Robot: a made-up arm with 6 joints.
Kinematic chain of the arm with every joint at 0, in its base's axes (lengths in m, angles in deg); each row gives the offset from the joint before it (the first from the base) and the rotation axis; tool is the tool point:
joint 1: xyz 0 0 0.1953 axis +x
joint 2: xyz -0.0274 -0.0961 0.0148 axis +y
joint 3: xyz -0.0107 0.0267 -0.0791 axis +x
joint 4: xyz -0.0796 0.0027 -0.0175 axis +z
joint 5: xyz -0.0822 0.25 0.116 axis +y
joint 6: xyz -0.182 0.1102 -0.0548 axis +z
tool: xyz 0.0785 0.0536 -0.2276
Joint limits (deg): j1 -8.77..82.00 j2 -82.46..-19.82 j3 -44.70..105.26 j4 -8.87..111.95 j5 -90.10..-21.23 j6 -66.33..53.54
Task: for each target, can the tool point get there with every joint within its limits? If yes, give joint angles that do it. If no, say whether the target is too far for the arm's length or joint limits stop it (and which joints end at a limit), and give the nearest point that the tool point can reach.
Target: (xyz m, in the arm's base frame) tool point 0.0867 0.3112 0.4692
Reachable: yes | joints 59.55 -77.46 16.55 3.91 -37.87 7.82
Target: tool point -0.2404 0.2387 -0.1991
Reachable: yes | joints 16.35 -39.28 14.18 70.00 -36.33 -13.94
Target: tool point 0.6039 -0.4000 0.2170
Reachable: no: joint limits stop it (at a limit: joint 1, joint 2, joint 3, joint 4, joint 6) | nearest point 0.4392 -0.0943 0.3709 | short by 0.380 m
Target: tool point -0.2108 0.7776 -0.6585
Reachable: no: too far | nearest point -0.1312 0.4352 -0.2825 | short by 0.515 m
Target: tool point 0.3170 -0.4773 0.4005
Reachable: no: joint limits stop it (at a limit: joint 2, joint 3, joint 4, joint 5) | nearest point 0.0286 -0.3717 0.3551 | short by 0.310 m
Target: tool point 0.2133 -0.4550 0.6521
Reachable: no: joint limits stop it (at a limit: joint 2, joint 3, joint 4, joint 5) | nearest point 0.0225 -0.2934 0.4898 | short by 0.298 m
